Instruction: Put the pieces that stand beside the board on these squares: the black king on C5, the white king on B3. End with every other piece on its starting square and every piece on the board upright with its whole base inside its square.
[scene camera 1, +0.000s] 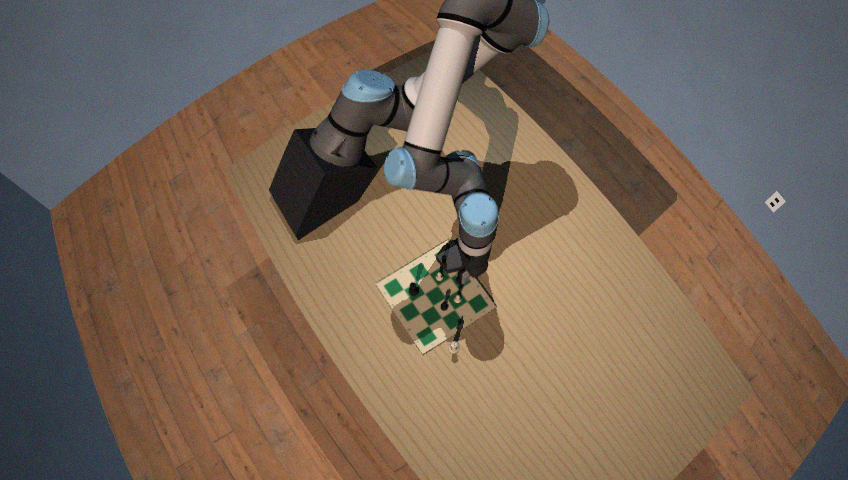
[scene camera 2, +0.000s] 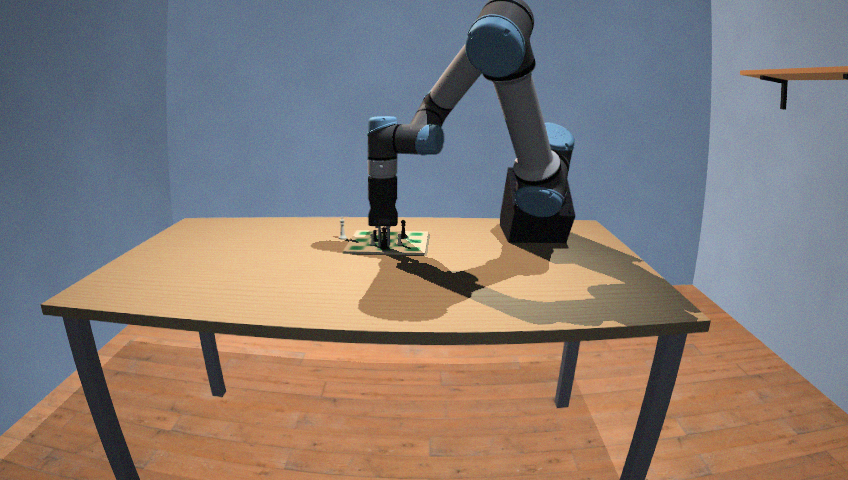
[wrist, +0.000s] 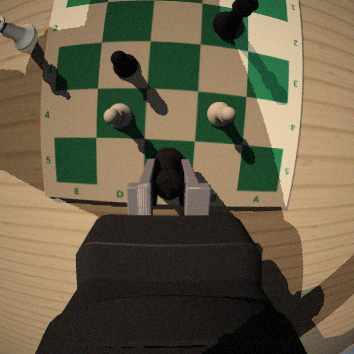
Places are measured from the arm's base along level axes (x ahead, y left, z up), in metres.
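Where they show: gripper, fingertip midpoint: (scene camera 1: 462, 277) (scene camera 2: 384, 245) (wrist: 167, 173); arm's base, link origin: (scene camera 1: 335, 147).
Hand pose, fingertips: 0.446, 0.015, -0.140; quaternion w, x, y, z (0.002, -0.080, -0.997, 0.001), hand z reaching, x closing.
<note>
Each offset is from my fingertips to the top centre of the thing, as dx, dy, dz.
My gripper (scene camera 1: 464, 277) (scene camera 2: 383, 235) (wrist: 167, 173) is shut on the black king {-0.001, -0.005, +0.055} (wrist: 169, 181), which is upright over the C5 area of the board (scene camera 1: 386, 295) (scene camera 2: 423, 242) (wrist: 293, 155). The king is low; its base is hidden, so I cannot tell whether it touches the board. The white king {+0.113, -0.144, +0.048} (scene camera 1: 454, 346) (scene camera 2: 342, 228) (wrist: 21, 36) stands on the table beside the board's E side. B3 (wrist: 224, 75) is bare. A taller black piece {-0.063, -0.109, +0.043} (scene camera 1: 414, 289) (scene camera 2: 403, 228) (wrist: 228, 25) stands on B2.
A white pawn {-0.045, -0.038, +0.022} (scene camera 1: 439, 276) (wrist: 220, 114) stands on B4, to one side of my fingers. Another white pawn {+0.030, -0.047, +0.022} (scene camera 1: 457, 298) (wrist: 118, 115) stands on D4, to the other side. A black pawn {+0.020, -0.085, +0.022} (scene camera 1: 444, 306) (wrist: 124, 64) stands on D3.
</note>
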